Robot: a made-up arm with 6 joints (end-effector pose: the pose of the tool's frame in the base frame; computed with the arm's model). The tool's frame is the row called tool.
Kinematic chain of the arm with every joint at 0, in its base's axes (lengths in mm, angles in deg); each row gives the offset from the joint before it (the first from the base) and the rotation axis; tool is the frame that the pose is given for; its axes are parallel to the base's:
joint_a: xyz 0 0 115 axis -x
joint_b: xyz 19 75 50 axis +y
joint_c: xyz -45 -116 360 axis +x
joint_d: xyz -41 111 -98 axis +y
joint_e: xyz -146 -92 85 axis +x
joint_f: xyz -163 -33 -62 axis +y
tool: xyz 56 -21 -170
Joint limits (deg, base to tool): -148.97..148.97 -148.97..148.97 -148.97..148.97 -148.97..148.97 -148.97..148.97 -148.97..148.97
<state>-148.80 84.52 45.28 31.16 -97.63 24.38</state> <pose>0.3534 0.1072 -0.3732 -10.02 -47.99 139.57</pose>
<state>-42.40 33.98 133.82 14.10 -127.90 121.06</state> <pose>-0.2582 -0.5160 0.4159 119.86 24.12 155.02</pose>
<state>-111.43 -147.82 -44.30 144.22 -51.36 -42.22</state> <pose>-0.2573 0.3197 0.0683 82.76 21.62 -31.71</pose>
Working (the frame after each row of the table, in the pose's form):
after joint_a: 0.0000 0.0000 0.1150 111.43 0.00 0.00
after joint_b: 0.0190 -0.0739 0.1665 71.62 11.22 -149.64
after joint_c: -0.1346 0.2744 0.1786 27.32 11.22 -149.64
after joint_d: -0.0213 0.1743 0.1512 151.25 20.59 13.70
after joint_e: -0.2041 0.1707 0.0914 99.89 20.59 13.70
after joint_f: -0.3756 0.1976 0.1282 82.76 21.62 -31.71

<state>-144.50 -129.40 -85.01 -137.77 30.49 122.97</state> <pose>-0.3969 0.3907 -0.1898 -33.58 40.62 -109.06</pose>
Working (the frame after each row of the table, in the pose's form):
after joint_a: 0.0000 0.0000 0.1150 144.50 0.00 0.00
after joint_b: 0.0190 -0.0901 0.1178 48.34 38.98 -144.74
after joint_c: -0.2306 0.1572 0.2648 -36.67 38.98 -144.74
after joint_d: -0.1126 0.2033 0.1780 -94.78 -62.23 -24.24
after joint_e: -0.2049 0.3462 0.0882 -64.29 -62.23 -24.24
after joint_f: -0.3053 0.3145 -0.0547 -33.58 40.62 -109.06

